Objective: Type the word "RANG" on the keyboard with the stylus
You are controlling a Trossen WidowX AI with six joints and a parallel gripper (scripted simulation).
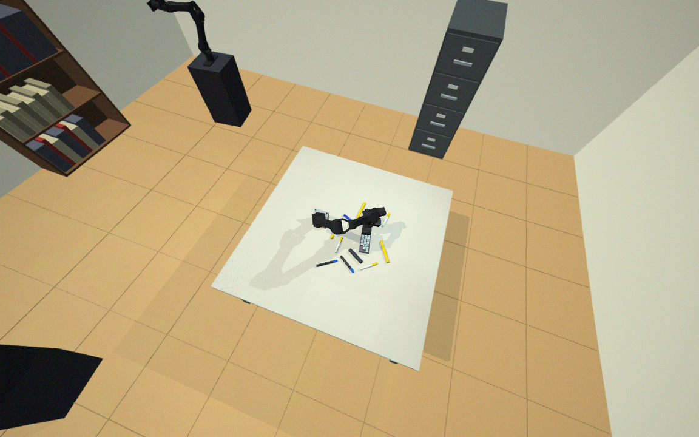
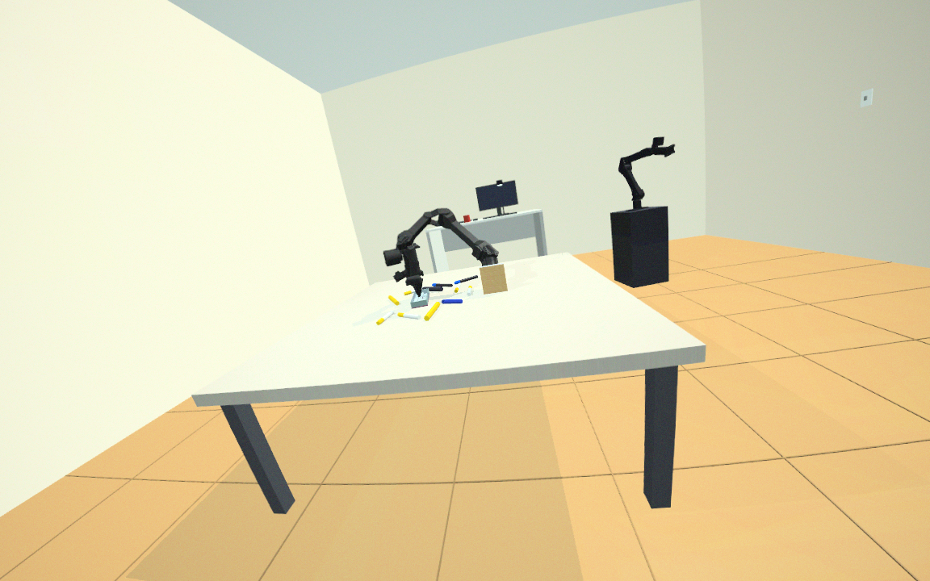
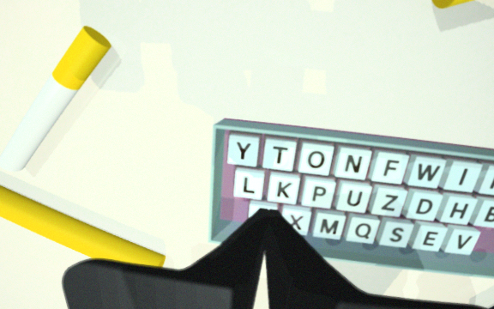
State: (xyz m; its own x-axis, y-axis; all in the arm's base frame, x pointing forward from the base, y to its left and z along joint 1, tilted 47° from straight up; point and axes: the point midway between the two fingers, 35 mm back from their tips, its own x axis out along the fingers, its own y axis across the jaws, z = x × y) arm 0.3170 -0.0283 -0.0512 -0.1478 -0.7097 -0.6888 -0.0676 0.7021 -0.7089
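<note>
The blue stylus is 110 mm behind my gripper tip, 40 mm to the left of it and 30 mm below it. The rest, counted from my gripper tip: grey stylus tip (80 mm behind, 30 mm to the left, 30 mm below); yellow marker (150 mm to the left, 60 mm behind, 30 mm below).
</note>
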